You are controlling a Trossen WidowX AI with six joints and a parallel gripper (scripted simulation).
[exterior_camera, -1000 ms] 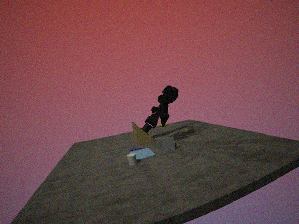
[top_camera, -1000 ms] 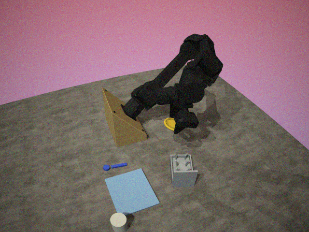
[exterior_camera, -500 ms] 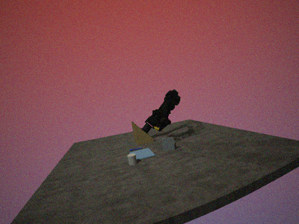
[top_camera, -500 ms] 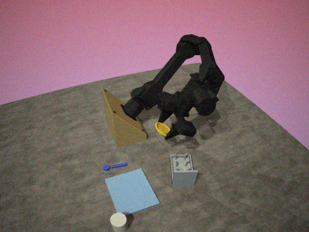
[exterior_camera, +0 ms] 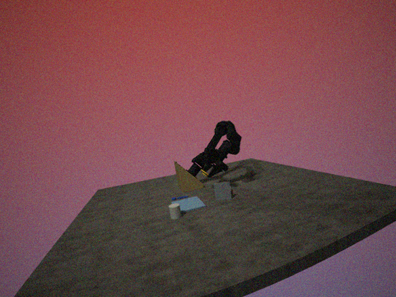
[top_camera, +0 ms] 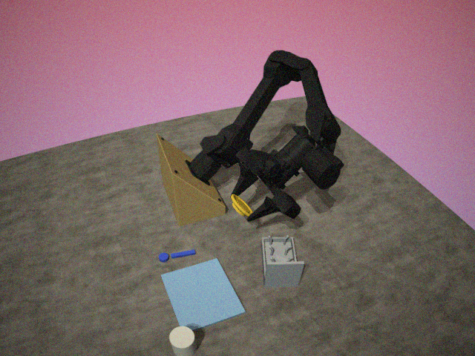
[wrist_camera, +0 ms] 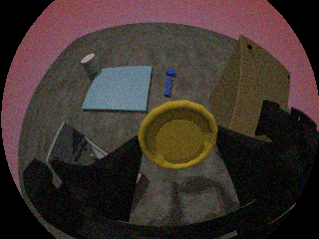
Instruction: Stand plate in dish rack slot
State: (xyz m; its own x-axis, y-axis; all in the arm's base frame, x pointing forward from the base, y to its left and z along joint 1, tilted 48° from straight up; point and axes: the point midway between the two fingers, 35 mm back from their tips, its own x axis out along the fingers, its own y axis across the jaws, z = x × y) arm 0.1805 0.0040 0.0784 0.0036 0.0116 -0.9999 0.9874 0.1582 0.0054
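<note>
Now: gripper tip 110 mm short of the grey dish rack, 70 mm above it and 50 mm to the right of it. Round my gripper tip: blue spoon (160 mm to the right, 90 mm below); yellow plate (10 mm above); light blue mat (140 mm to the right, 120 mm ahead, 90 mm below).
</note>
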